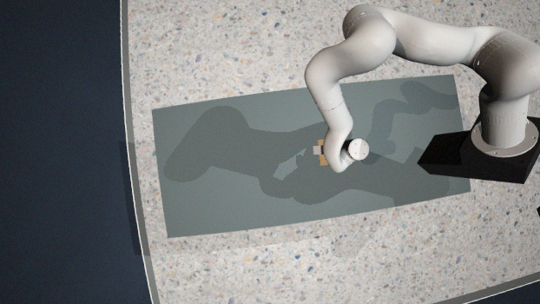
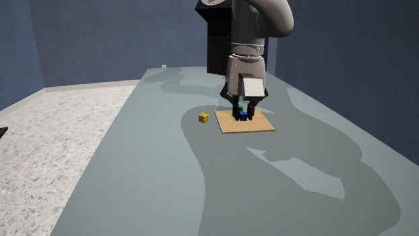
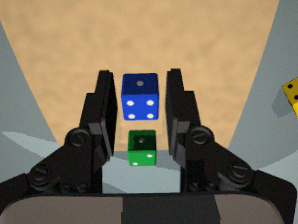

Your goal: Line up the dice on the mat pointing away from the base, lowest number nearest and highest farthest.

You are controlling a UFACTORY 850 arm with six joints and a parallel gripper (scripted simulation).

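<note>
Right now my hand is 1 cm above the blue die. From my hand the other things lie so: tan mat 2 cm below; yellow die 5 cm behind, 10 cm to the right, 2 cm below; green die 5 cm behind, 2 cm to the left, 1 cm below.
</note>
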